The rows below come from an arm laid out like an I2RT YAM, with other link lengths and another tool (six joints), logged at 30 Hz.
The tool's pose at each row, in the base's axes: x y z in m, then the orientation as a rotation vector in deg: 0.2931, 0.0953, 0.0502, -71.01, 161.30, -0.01; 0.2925, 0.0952, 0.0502, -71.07, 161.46, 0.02; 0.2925, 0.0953, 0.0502, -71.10, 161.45, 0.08; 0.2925, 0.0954, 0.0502, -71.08, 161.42, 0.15; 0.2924, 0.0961, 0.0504, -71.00, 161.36, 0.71; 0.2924, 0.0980, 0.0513, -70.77, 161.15, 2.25; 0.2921, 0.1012, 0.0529, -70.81, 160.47, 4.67; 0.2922, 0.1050, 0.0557, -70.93, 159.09, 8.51; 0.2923, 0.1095, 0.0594, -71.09, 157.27, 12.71; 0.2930, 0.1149, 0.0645, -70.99, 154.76, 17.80; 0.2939, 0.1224, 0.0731, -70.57, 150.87, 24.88; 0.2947, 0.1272, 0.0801, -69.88, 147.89, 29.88
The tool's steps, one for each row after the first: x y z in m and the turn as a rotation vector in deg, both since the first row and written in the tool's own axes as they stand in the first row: 0.0005, 0.0004, 0.0000, -0.09, 0.15, 0.01; 0.0004, 0.0004, 0.0000, -0.12, 0.14, -0.01; 0.0003, 0.0005, 0.0000, -0.15, 0.08, -0.01; -0.0001, 0.0011, -0.0002, -0.45, -0.14, 0.04; -0.0016, 0.0023, -0.0011, -1.25, -0.79, 0.15; -0.0038, 0.0047, -0.0026, -2.48, -1.94, 0.00; -0.0069, 0.0071, -0.0053, -4.39, -3.95, -0.35; -0.0105, 0.0099, -0.0089, -6.45, -6.33, -0.85; -0.0152, 0.0129, -0.0138, -8.90, -9.47, -1.36; -0.0219, 0.0171, -0.0221, -12.38, -14.08, -2.03; -0.0264, 0.0196, -0.0289, -14.86, -17.56, -2.33
